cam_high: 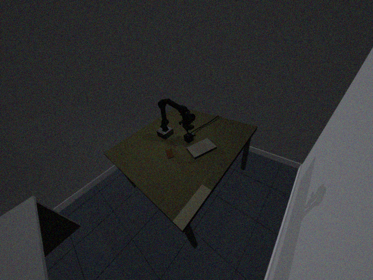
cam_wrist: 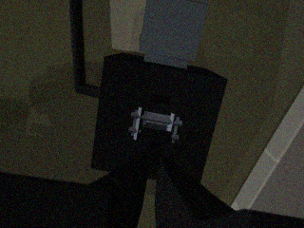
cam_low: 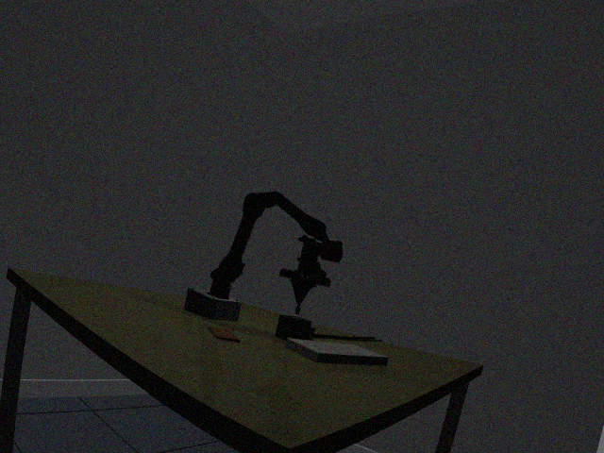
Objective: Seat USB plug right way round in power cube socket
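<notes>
Right now the dark USB plug is 2 cm below my gripper tip. From my gripper tip the other things lie so: small orange card 27 cm to the right, 12 cm below, 8 cm behind; pale flat notebook 20 cm ahead, 11 cm below, 7 cm to the right.
</notes>
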